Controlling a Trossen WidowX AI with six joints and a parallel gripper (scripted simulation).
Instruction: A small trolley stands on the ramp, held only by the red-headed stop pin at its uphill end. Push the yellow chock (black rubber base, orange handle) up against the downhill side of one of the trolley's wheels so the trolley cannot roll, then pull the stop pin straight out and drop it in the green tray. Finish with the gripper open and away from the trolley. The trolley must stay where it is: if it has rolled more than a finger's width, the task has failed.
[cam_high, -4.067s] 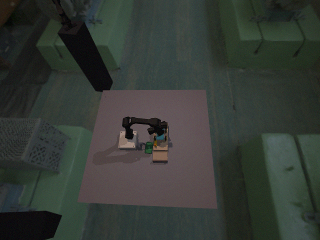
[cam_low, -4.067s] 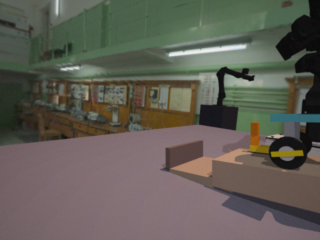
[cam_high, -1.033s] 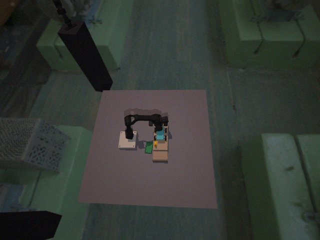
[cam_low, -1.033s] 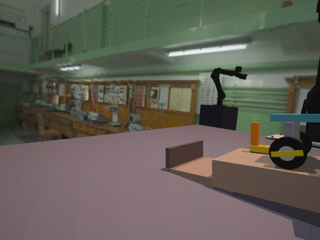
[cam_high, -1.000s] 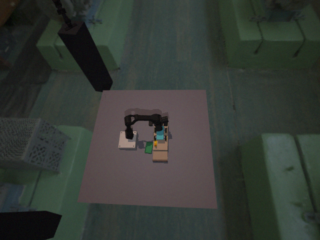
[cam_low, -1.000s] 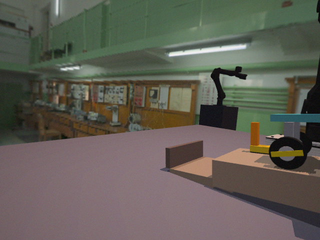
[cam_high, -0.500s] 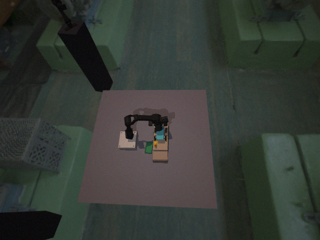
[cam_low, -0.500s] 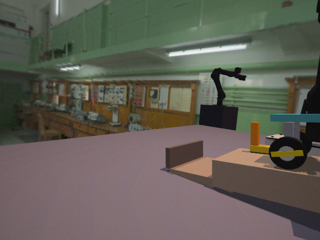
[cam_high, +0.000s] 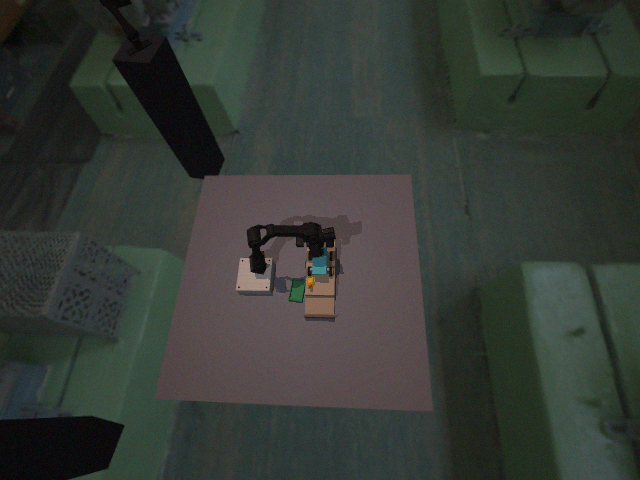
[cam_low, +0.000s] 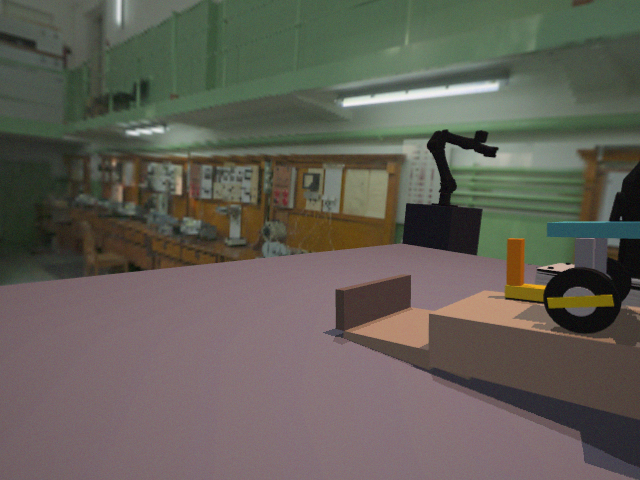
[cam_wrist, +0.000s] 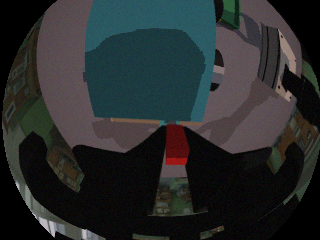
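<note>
The yellow chock is 190 mm to the right of my gripper tip, 60 mm below it and 10 mm ahead of it. From my gripper tip the other things lie so: trolley (90 mm to the right, 40 mm ahead, 30 mm below); then red-headed stop pin (right at my gripper tip); then tan ramp (100 mm to the right, 90 mm below, 40 mm ahead).
</note>
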